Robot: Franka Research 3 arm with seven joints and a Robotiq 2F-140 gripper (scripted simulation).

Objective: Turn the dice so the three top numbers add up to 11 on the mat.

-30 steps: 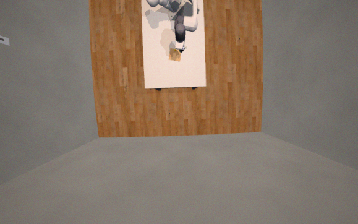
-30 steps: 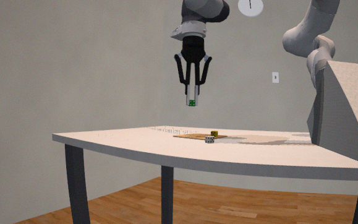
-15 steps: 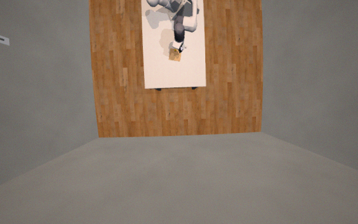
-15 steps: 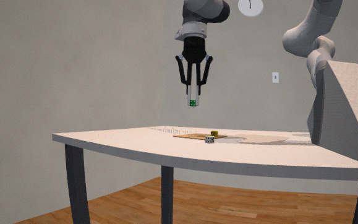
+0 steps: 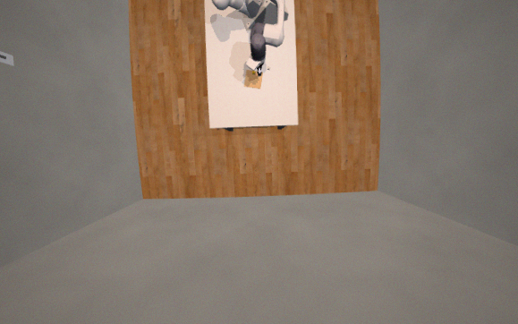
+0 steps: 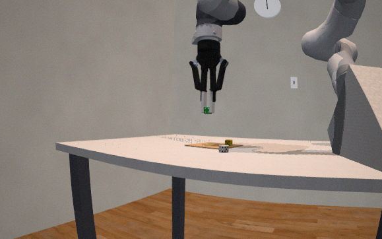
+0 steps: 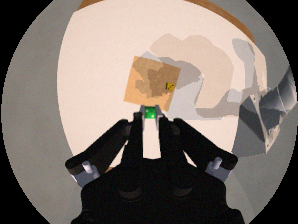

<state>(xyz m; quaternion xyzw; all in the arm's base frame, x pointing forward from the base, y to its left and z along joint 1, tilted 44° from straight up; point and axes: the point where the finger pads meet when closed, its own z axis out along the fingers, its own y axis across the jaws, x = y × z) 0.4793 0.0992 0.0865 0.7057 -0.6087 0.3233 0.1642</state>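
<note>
My hand is 1 cm past the tan mat, 5 cm to the left of it and 14 cm above it. Round my hand: yellow die (6 cm behind, 4 cm to the right, 13 cm below); white die (9 cm behind, 9 cm to the left, 13 cm below); green die (3 cm below).
</note>
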